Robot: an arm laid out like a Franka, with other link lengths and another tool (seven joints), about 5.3 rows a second.
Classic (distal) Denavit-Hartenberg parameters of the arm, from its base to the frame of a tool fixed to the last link. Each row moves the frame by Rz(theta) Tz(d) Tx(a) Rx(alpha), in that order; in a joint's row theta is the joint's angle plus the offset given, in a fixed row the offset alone. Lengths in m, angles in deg.
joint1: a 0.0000, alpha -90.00, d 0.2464, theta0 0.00
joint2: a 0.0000, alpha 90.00, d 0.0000, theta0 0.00
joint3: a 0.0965, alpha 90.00, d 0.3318, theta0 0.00
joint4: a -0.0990, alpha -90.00, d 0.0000, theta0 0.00
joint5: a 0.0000, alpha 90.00, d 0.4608, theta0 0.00
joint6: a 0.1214, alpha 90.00, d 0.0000, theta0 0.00
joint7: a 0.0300, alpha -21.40, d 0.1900, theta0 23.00
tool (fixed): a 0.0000, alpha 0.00, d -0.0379, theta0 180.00
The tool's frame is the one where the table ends.
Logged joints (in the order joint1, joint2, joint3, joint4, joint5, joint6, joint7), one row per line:
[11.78 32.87 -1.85 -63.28 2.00 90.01 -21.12]
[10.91 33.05 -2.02 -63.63 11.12 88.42 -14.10]
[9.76 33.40 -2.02 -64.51 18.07 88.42 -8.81]
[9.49 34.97 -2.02 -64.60 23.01 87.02 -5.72]
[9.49 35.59 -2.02 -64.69 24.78 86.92 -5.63]
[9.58 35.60 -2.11 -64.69 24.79 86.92 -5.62]
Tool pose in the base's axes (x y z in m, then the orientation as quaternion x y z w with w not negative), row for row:
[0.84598 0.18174 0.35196 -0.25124 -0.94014 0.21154 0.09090]
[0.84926 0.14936 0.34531 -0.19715 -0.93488 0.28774 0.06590]
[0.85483 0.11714 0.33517 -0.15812 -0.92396 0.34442 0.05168]
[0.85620 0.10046 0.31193 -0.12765 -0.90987 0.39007 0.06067]
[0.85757 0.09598 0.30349 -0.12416 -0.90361 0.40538 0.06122]
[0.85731 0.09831 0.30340 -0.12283 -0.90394 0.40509 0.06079]
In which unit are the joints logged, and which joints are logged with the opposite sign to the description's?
The joints are logged in degrees. Opposite sign: joint3, joint5, joint7.
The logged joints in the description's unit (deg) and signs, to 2 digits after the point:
[11.78 32.87 1.85 -63.28 -2.00 90.01 21.12]
[10.91 33.05 2.02 -63.63 -11.12 88.42 14.10]
[9.76 33.40 2.02 -64.51 -18.07 88.42 8.81]
[9.49 34.97 2.02 -64.60 -23.01 87.02 5.72]
[9.49 35.59 2.02 -64.69 -24.78 86.92 5.63]
[9.58 35.60 2.11 -64.69 -24.79 86.92 5.62]

